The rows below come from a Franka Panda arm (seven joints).
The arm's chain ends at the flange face. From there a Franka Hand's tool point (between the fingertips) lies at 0.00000 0.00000 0.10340 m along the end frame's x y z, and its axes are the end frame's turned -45 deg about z.
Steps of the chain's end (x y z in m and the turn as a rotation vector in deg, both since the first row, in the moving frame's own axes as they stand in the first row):
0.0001 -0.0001 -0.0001 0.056 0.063 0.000
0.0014 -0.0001 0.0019 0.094 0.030 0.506
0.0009 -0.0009 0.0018 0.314 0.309 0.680
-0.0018 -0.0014 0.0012 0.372 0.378 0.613
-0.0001 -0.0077 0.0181 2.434 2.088 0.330
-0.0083 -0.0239 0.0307 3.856 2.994 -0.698
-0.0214 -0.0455 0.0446 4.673 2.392 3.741
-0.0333 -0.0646 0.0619 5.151 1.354 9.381
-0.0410 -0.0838 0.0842 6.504 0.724 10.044
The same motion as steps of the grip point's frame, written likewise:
0.0003 0.0000 -0.0001 -0.005 0.084 0.000
0.0012 0.0008 0.0019 0.045 0.088 0.506
0.0021 0.0000 0.0018 0.004 0.441 0.680
0.0007 -0.0022 0.0012 -0.004 0.530 0.613
0.0111 -0.0059 0.0179 0.245 3.198 0.330
0.0198 -0.0239 0.0303 0.610 4.844 -0.698
0.0261 -0.0499 0.0442 1.613 4.996 3.741
0.0308 -0.0734 0.0615 2.685 4.600 9.381
0.0401 -0.0948 0.0835 4.087 5.111 10.044

